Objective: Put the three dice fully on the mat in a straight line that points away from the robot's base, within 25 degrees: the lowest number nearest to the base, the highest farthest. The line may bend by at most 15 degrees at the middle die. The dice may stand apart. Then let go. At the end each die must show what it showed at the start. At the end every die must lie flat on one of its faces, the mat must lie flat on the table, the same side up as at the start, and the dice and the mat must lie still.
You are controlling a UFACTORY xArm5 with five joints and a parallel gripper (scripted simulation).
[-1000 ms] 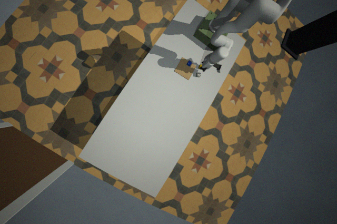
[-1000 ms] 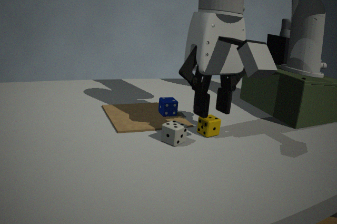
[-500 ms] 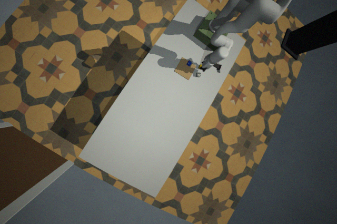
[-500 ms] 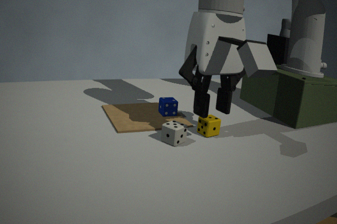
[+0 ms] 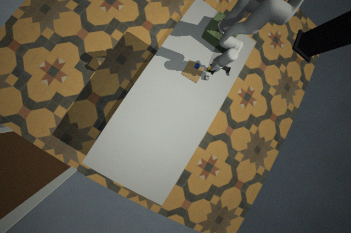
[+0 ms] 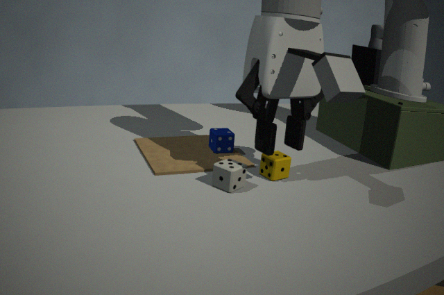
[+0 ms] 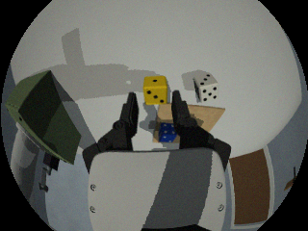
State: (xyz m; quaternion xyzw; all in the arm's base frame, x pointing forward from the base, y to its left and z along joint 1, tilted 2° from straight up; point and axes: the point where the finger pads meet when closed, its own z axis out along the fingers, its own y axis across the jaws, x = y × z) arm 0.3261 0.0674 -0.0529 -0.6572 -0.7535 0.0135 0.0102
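Now: the yellow die 4 cm below my hand. Also, from my hand: white die: 7 cm ahead, 4 cm below, 1 cm to the left; blue die: 10 cm to the right, 4 cm below, 3 cm ahead; tan mat: 11 cm to the right, 8 cm ahead, 5 cm below.
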